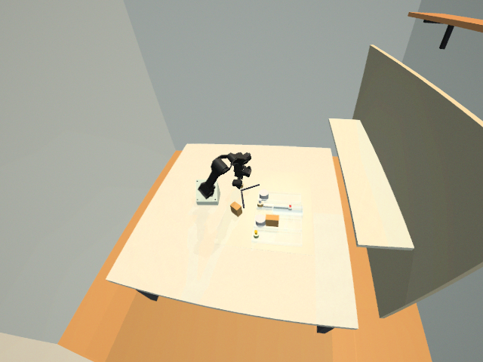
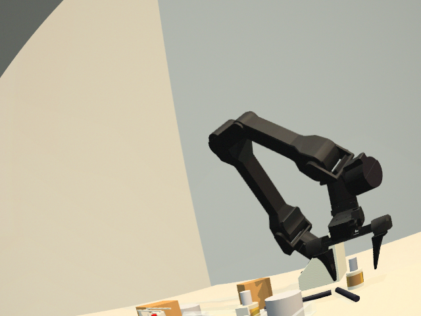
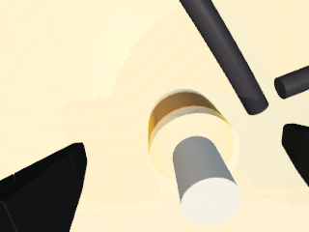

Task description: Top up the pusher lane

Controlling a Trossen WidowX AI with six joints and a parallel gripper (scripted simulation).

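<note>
The sprung lane lies 31 cm ahead of my gripper tip, 17 cm to the right of it and 1 cm below it. Round my gripper tip: red mark: 35 cm ahead, 18 cm to the right, 4 cm above; then pusher plate: 27 cm ahead, 18 cm to the right, 2 cm above; then shelf unit: 67 cm ahead, 11 cm to the right, 34 cm above.
</note>
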